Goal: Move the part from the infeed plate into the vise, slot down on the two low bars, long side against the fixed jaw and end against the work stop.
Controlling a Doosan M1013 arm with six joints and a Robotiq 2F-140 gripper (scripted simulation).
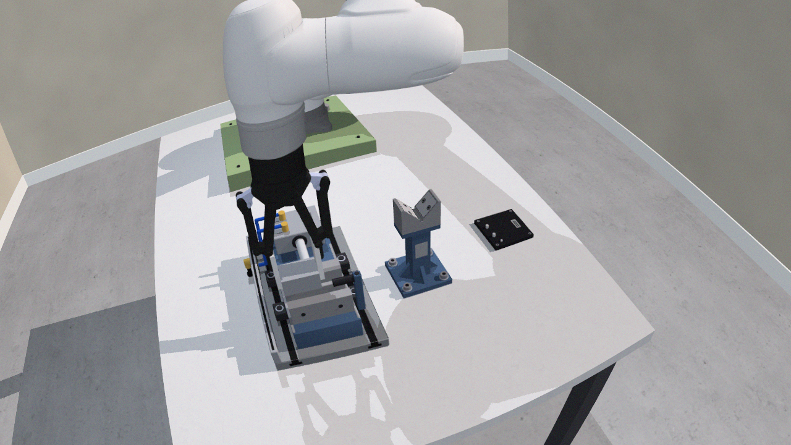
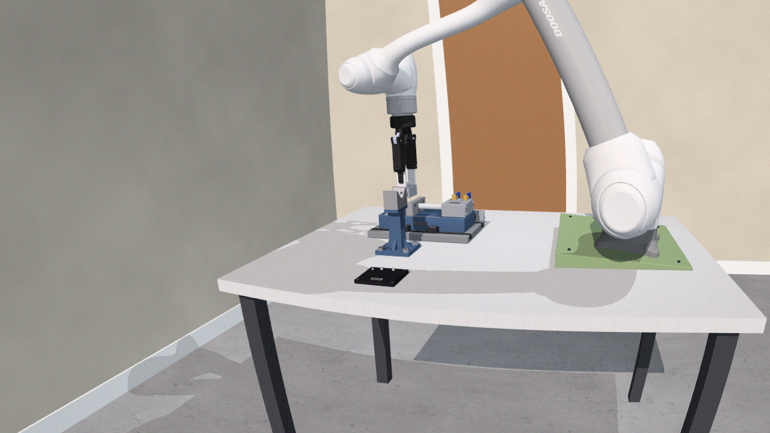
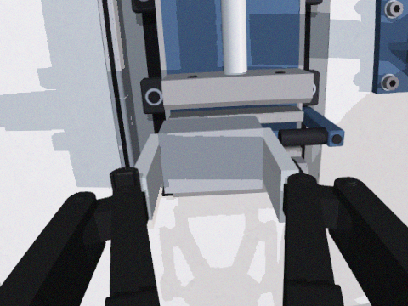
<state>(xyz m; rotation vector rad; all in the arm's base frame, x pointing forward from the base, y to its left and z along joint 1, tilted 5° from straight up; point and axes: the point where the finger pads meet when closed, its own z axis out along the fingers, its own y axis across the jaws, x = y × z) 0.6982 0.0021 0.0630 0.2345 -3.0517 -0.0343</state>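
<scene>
The part is 3 cm below my hand. Round my hand: work stop: 7 cm to the left, 5 cm below, 1 cm behind; fixed jaw: 7 cm below, 3 cm ahead, 2 cm to the left; moving jaw: 7 cm below, 4 cm behind, 1 cm to the left.
</scene>
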